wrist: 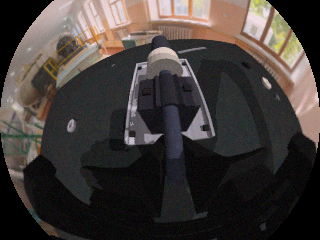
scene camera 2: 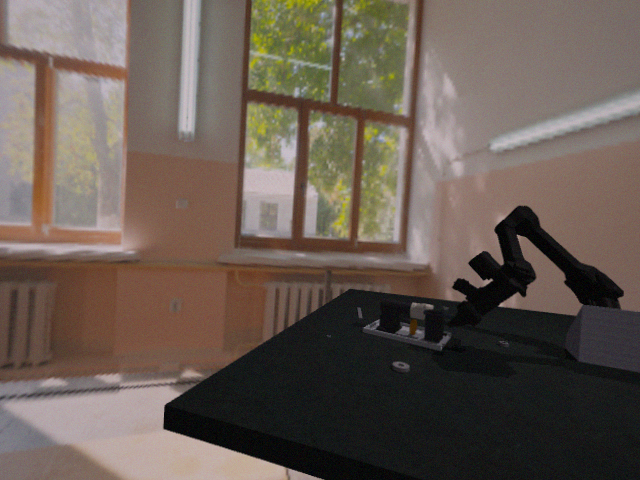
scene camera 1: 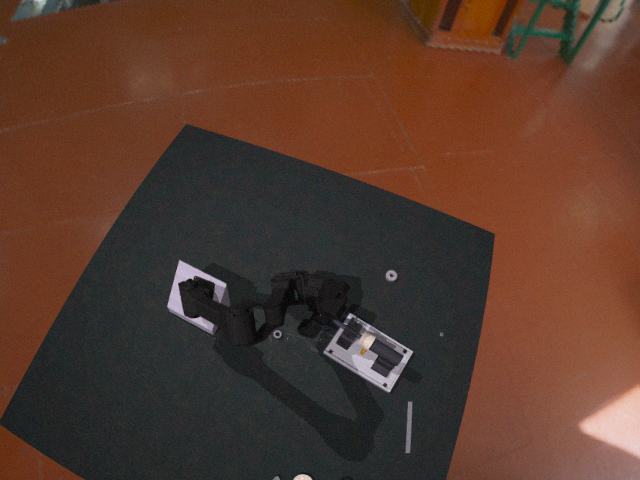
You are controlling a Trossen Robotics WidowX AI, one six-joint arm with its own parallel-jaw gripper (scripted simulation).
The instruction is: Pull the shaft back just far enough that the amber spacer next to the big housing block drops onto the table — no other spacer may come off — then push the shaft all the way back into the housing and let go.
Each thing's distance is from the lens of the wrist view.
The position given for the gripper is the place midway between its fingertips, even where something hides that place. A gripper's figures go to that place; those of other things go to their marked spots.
gripper (wrist: 171, 137): 10 cm
shaft (wrist: 174, 151): 6 cm
housing block (wrist: 144, 124): 16 cm
The marked spots on the shaft and the housing block are 11 cm apart.
